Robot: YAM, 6 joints.
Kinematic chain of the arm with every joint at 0, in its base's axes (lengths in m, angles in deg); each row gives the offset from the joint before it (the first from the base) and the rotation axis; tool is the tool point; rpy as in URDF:
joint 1: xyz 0 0 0.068 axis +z
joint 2: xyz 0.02 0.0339 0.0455 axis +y
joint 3: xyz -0.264 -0.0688 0 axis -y
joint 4: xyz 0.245 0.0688 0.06 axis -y
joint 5: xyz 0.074 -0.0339 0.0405 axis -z
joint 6: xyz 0.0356 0 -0.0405 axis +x
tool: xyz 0 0 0 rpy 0 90 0
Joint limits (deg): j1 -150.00..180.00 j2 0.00..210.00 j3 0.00..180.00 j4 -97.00..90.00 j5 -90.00..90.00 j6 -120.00..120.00
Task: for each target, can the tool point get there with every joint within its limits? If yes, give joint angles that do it. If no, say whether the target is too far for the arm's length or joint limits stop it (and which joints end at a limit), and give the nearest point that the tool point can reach.
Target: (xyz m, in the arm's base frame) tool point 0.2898 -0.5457 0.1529
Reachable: yes | joints -65.07 170.45 160.70 -4.77 -67.05 -101.71
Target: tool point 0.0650 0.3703 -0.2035
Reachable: yes | joints 83.95 176.54 94.55 -9.14 46.05 92.26
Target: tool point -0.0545 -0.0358 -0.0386
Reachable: yes | joints -125.25 163.24 33.20 -48.78 42.01 4.77
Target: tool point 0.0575 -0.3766 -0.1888
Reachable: yes | joints -84.90 176.16 77.75 55.22 -41.87 78.12
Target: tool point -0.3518 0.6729 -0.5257
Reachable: no: too far | nearest point -0.2341 0.4479 -0.2735 | short by 0.358 m
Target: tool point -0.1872 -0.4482 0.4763
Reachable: yes | joints -114.84 122.10 136.37 -2.90 -31.18 33.72
